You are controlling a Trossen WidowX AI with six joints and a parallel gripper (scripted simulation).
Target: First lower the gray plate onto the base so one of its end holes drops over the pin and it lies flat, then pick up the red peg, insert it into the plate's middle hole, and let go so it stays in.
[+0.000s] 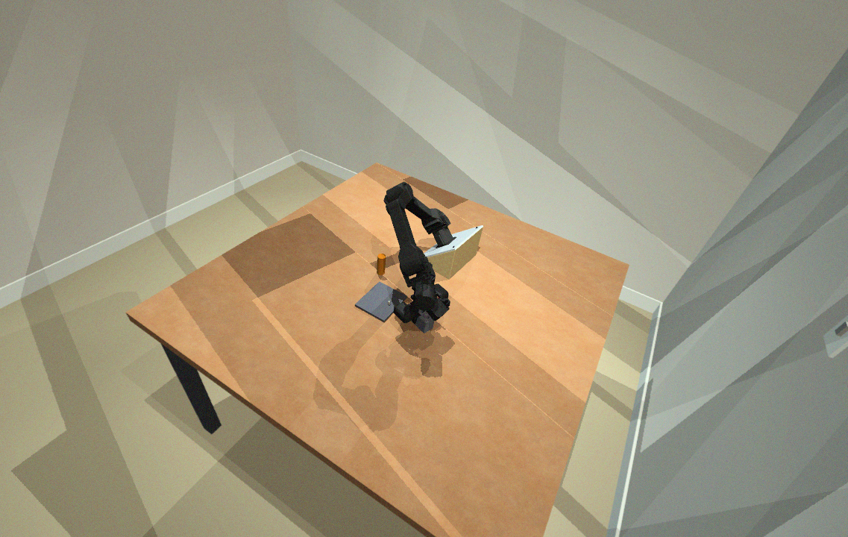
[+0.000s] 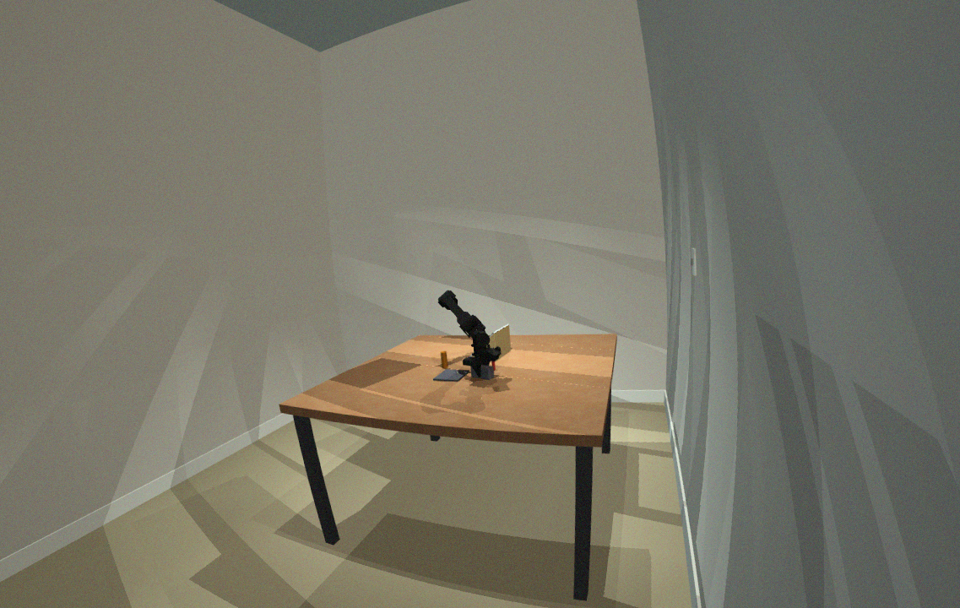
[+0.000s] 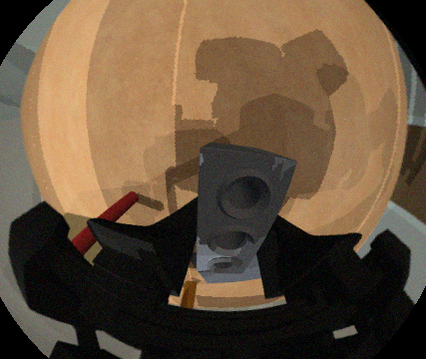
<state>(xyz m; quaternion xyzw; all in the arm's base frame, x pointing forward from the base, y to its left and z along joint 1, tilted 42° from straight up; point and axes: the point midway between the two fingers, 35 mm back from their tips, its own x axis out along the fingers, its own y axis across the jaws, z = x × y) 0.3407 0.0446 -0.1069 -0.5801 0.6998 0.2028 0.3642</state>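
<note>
The base lies 130 mm to the right of my gripper tip. From my gripper tip the other things lie so: red peg (100 mm behind, 30 mm above, 10 mm to the left); gray plate (30 mm above); orange cylinder (240 mm to the right, 110 mm behind, 30 mm above).
</note>
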